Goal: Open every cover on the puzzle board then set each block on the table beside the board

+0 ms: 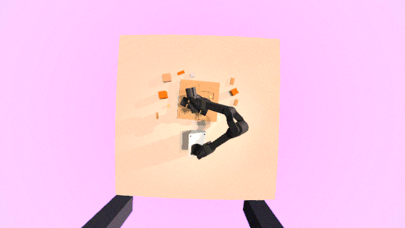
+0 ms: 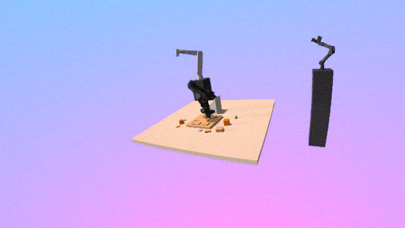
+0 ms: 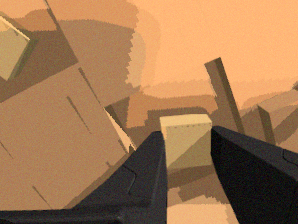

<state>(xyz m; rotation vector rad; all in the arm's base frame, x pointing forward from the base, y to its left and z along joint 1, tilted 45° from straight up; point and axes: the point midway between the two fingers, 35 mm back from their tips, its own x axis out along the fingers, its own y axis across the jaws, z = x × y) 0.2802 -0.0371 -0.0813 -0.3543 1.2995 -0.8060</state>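
Now: gripper tip 5 cm short of the tan puzzle board. From my gripper tip the other things lie so: orange bar 25 cm ahead, 14 cm to the left, 2 cm below; orange cube 7 cm ahead, 25 cm to the left.
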